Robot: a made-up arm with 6 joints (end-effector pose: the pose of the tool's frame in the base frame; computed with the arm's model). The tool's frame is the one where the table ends.
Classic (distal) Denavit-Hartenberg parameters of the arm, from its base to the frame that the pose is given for. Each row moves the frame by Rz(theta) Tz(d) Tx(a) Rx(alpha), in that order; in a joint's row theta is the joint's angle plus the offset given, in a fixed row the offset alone. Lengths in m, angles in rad.
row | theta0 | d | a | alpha
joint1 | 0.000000 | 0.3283 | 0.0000 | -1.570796
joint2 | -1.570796 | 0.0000 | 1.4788 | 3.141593
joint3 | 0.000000 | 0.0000 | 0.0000 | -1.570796
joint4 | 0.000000 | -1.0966 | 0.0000 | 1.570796
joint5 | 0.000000 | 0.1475 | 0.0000 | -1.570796
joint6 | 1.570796 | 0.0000 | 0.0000 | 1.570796
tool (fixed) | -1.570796 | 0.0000 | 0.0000 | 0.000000
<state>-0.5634 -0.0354 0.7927 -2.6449 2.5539 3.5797</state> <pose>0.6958 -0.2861 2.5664 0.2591 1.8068 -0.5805</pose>
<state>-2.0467 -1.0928 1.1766 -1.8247 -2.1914 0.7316</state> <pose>0.9075 1.6799 1.9401 -1.2469 0.9926 -0.0894</pose>
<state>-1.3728 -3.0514 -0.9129 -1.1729 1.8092 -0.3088</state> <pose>-0.1757 0.5851 -0.1468 0.2611 2.4960 -1.1799</pose>
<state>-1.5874 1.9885 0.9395 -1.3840 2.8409 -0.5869</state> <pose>-0.0568 -1.7719 -1.2945 -1.7607 -1.3808 -1.9434</pose>
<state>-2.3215 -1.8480 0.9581 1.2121 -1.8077 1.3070</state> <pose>1.6698 1.8657 0.1542 0.2925 -0.2833 2.6967</pose>
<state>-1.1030 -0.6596 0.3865 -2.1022 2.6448 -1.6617</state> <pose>-0.0446 0.2540 2.3823 0.3563 2.0077 -0.5460</pose>
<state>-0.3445 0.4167 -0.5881 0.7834 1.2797 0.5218</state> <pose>1.1643 -0.5288 0.8108 -0.8743 -0.2957 0.3201</pose>
